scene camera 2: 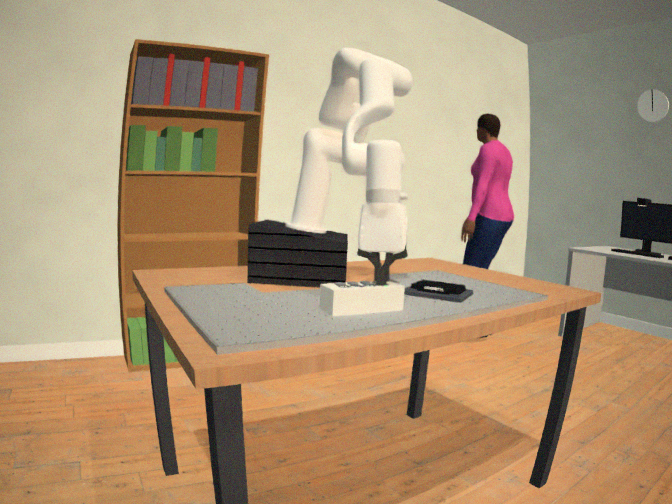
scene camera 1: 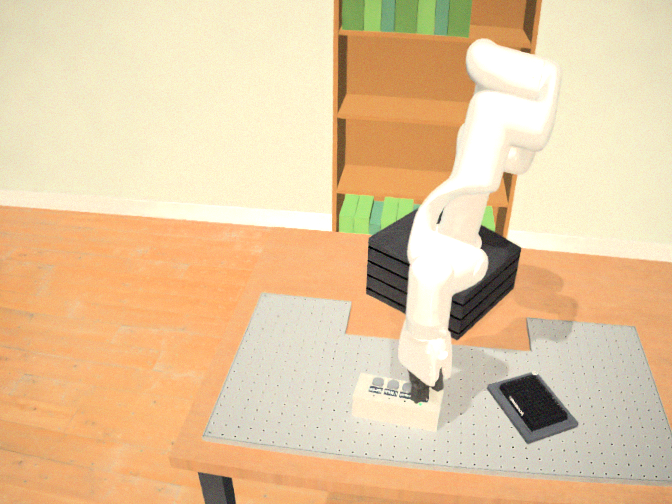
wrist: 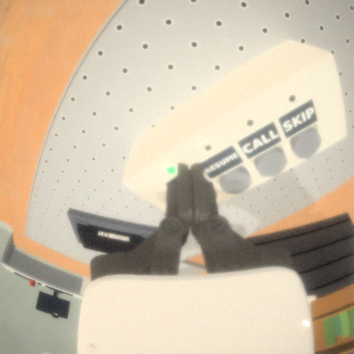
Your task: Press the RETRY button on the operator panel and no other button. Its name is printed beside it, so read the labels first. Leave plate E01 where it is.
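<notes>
The cream operator panel (scene camera 1: 393,416) (scene camera 2: 363,300) (wrist: 200,115) stands on the grey perforated mat. In the wrist view, grey round buttons lie beside the labels RESUME (wrist: 222,163), CALL (wrist: 259,141) and SKIP (wrist: 299,119). My gripper (scene camera 1: 419,399) (scene camera 2: 382,282) (wrist: 187,177) is shut and empty, fingertips down at the panel's fourth position, beside RESUME. The fingers hide the button and label there, so RETRY cannot be read. A green light (scene camera 1: 420,404) (wrist: 171,170) glows beside the fingertips. The black plate (scene camera 1: 537,406) (scene camera 2: 438,286) (wrist: 112,242) lies apart on a dark grey base; its label is too blurred to read.
The black slatted block (scene camera 1: 386,273) (scene camera 2: 297,257) (wrist: 320,255) under the arm's base stands behind the mat (scene camera 1: 293,368) (scene camera 2: 233,320). A bookcase (scene camera 1: 336,135) (scene camera 2: 125,217) stands by the wall. A person (scene camera 2: 492,184) in a pink top stands beyond the table in scene camera 2.
</notes>
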